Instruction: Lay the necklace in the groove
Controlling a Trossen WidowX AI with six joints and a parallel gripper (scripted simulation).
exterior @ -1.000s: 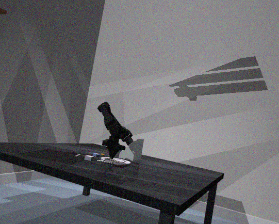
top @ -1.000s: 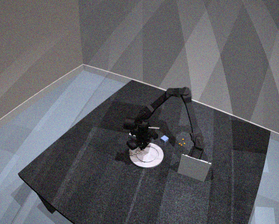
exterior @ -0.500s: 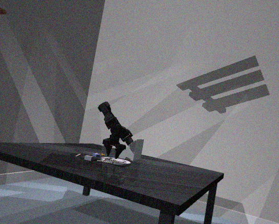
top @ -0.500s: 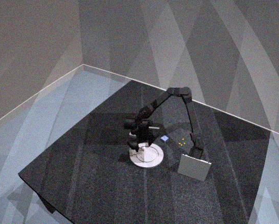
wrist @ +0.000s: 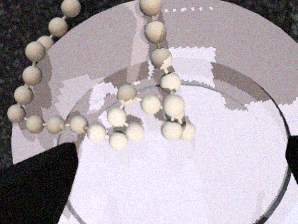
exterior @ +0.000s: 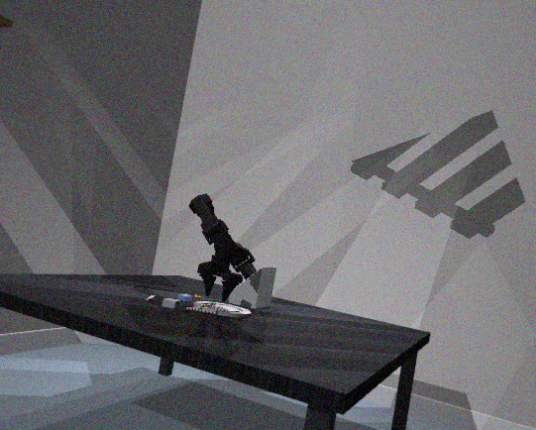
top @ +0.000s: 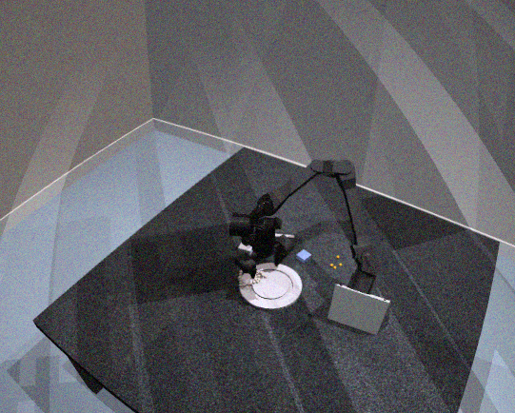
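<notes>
Now: gripper tip 3 cm past the round white bead board, 3 cm above it and 1 cm to the right of it. From my gripper tip the other things lie so: small white block 13 cm ahead, 8 cm to the right, 3 cm below; small blue cube 16 cm to the right, 6 cm behind, 3 cm below; thin white stick 21 cm to the right, 8 cm ahead, 4 cm below.
</notes>
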